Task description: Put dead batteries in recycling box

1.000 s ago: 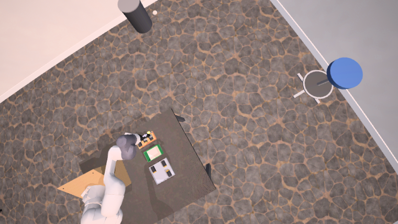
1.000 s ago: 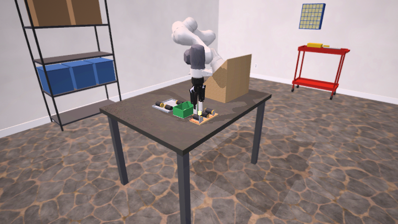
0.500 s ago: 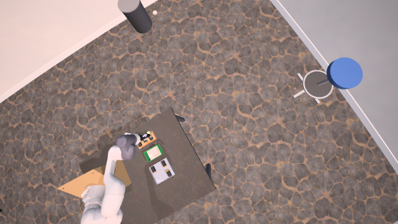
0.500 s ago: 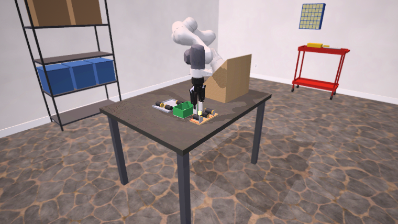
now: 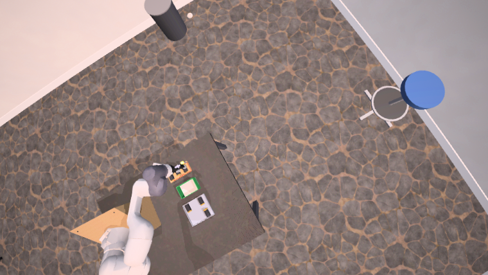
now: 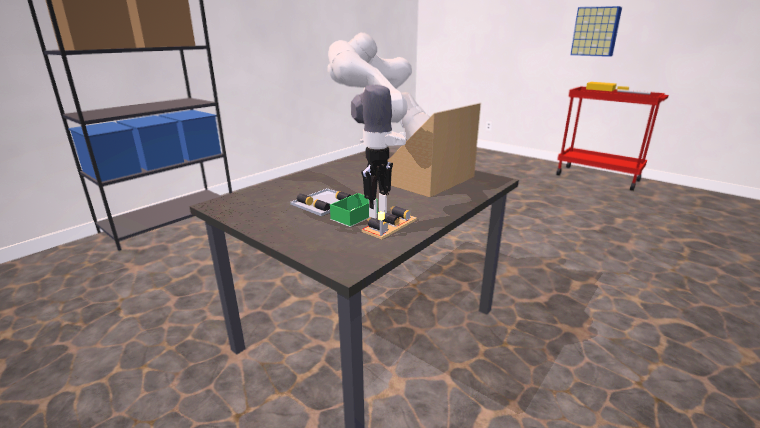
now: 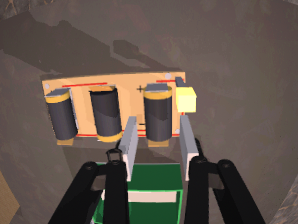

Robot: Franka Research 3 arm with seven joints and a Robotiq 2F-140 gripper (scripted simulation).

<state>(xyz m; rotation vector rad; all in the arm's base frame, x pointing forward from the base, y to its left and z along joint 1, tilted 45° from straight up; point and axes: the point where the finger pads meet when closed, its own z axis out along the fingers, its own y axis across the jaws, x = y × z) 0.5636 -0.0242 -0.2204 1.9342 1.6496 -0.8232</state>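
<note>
My gripper is now 3 cm to the right of the bulb, 3 cm short of it and 2 cm above it. Also, from my hand: white tray 33 cm to the right, 10 cm behind, 9 cm below; then green recycling box 15 cm to the right, 8 cm below, 6 cm behind.
</note>
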